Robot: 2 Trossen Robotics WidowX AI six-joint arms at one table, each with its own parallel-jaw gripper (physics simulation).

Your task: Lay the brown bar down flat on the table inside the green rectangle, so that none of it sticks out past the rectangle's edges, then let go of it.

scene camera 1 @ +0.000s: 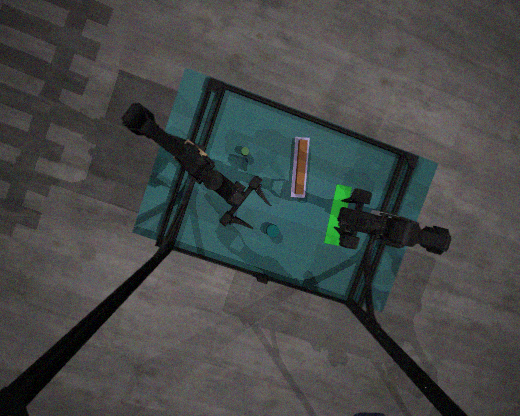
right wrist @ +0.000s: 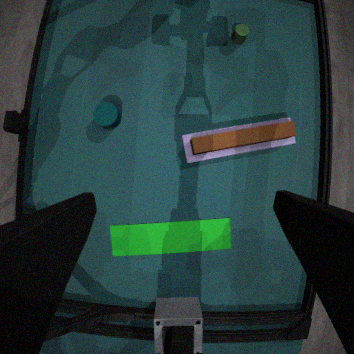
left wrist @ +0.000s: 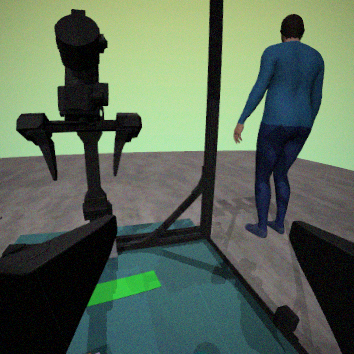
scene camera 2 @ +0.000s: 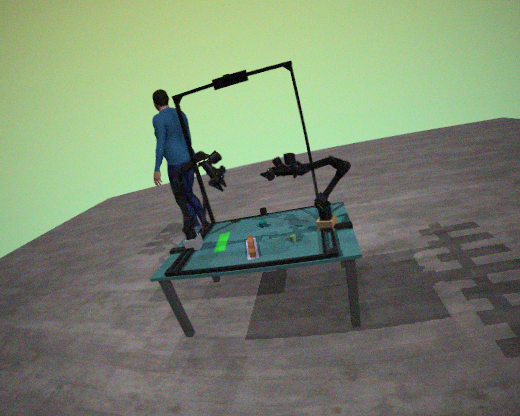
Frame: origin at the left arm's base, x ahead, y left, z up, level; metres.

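Seen in the pictures: left gripper, fingertip midpoint: (scene camera 1: pixel 262 217) (left wrist: pixel 203 226) (scene camera 2: pixel 263 172); right gripper, fingertip midpoint: (scene camera 1: pixel 338 214) (right wrist: pixel 185 200) (left wrist: pixel 85 177) (scene camera 2: pixel 224 188); left arm's base, link origin: (scene camera 2: pixel 326 218); right arm's base, link origin: (right wrist: pixel 177 338) (scene camera 2: pixel 191 237).
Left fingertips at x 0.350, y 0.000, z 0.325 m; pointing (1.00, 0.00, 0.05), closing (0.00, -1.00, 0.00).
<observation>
Offsets run from my left fingertips to a thing's top centre. "spot": to the spot under its first point.
The brown bar @(dz -0.357, dx +0.048, dy +0.265 m) (scene camera 1: pixel 301 167) (scene camera 2: pixel 251 246) (right wrist: pixel 243 137) lies on a thin lilac rectangle (scene camera 1: pixel 295 165) (right wrist: pixel 187 150) on the table. The green rectangle @(spot: dz -0.389, dx +0.317, dy +0.173 m) (scene camera 1: pixel 332 220) (scene camera 2: pixel 222 242) (left wrist: pixel 127 287) (right wrist: pixel 170 237) lies apart from it with nothing on it; the right arm hides part of it in scene camera 1. My right gripper (scene camera 1: pixel 339 215) (scene camera 2: pixel 220 187) (left wrist: pixel 85 177) (right wrist: pixel 185 200) is wide open and empty, pointing down high above the table near the green rectangle. My left gripper (scene camera 1: pixel 261 216) (scene camera 2: pixel 265 173) (left wrist: pixel 203 226) is wide open and empty, raised well above the table.
A teal disc-like cylinder @(dz -0.360, dx +0.126, dy -0.033 m) (scene camera 1: pixel 272 230) (right wrist: pixel 106 114) and a small yellow-green cylinder @(dz -0.357, dx -0.187, dy +0.163 m) (scene camera 1: pixel 245 151) (scene camera 2: pixel 293 238) (right wrist: pixel 241 32) stand on the table. A black frame runs around the table edges, with uprights and an overhead beam (scene camera 2: pixel 230 80). A person in blue (scene camera 2: pixel 172 137) (left wrist: pixel 292 82) stands beyond the table.
</observation>
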